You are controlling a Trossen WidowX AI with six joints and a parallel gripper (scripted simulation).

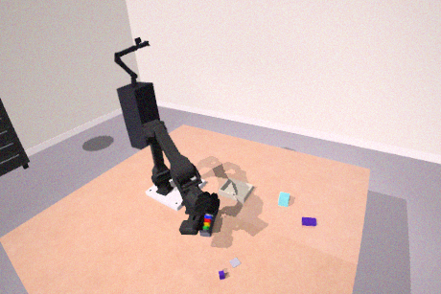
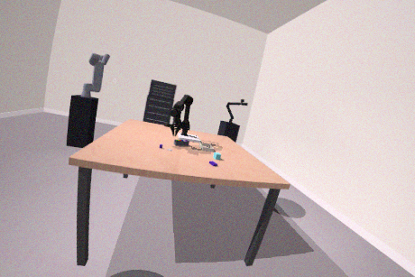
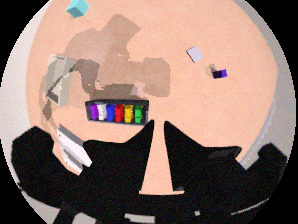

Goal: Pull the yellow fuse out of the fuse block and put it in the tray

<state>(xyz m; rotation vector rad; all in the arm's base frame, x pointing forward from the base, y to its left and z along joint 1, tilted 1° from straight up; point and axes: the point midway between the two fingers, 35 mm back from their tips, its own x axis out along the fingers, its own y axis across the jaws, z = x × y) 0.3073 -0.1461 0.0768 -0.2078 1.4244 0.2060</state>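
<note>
Now: gripper tip 20 mm past the yellow fuse, 50 mm to the right of it and 40 mm above it. Also, from my gripper tip: small purple piece (130 mm ahead, 110 mm to the right, 60 mm below); small grey tile (150 mm ahead, 40 mm to the right, 70 mm below); cream tray (300 mm to the left, 70 mm below).
</note>
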